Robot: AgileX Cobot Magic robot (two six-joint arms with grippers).
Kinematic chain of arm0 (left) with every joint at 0, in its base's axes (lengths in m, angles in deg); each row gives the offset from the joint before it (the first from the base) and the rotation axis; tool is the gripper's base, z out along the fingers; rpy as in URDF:
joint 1: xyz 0 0 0.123 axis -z
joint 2: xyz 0 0 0 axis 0.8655 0.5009 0
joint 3: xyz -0.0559 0.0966 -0.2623 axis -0.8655 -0.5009 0
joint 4: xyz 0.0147 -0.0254 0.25 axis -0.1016 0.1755 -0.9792
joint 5: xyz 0 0 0 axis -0.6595 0.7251 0.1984
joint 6: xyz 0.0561 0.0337 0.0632 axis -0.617 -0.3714 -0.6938
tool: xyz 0 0 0 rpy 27.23 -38.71 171.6
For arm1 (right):
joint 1: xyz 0 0 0.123 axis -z
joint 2: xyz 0 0 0 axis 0.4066 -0.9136 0
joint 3: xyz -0.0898 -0.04 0.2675 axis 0.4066 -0.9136 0
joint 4: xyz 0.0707 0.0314 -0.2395 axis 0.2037 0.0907 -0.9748
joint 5: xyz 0 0 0 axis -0.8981 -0.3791 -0.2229
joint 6: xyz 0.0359 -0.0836 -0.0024 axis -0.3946 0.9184 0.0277
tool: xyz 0 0 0 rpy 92.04 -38.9 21.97
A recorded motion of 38 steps. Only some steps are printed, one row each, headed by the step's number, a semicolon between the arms.
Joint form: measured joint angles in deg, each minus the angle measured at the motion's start. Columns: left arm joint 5, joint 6, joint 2, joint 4, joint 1, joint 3; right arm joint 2, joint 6, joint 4, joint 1, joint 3, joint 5.
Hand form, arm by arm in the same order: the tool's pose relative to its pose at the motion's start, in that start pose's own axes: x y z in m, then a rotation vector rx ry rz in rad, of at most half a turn. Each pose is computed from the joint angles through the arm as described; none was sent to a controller.
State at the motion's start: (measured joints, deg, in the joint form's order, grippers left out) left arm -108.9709 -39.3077 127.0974 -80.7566 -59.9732 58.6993; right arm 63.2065 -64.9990 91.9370 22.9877 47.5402 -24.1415
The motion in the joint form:
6: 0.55 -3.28 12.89 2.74 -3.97 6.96; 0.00 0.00 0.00 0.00 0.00 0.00
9: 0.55 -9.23 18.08 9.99 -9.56 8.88; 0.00 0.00 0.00 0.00 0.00 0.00
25: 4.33 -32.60 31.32 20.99 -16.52 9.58; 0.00 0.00 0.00 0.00 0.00 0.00
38: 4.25 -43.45 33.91 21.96 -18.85 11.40; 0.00 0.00 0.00 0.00 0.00 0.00
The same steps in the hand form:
6: -0.0419 0.0057 0.0396 -0.0052 0.0954 -0.0199; 0.0000 0.0000 0.0000 0.0000 0.0000 0.0000
9: -0.0537 0.0184 0.0612 0.0512 0.1455 -0.0666; 0.0000 0.0000 0.0000 0.0000 0.0000 0.0000
25: -0.0628 0.0448 0.1338 0.1815 0.2319 0.0876; 0.0000 0.0000 0.0000 0.0000 0.0000 0.0000
38: -0.0681 0.0580 0.1428 0.1972 0.2208 0.2270; 0.0000 0.0000 0.0000 0.0000 0.0000 0.0000

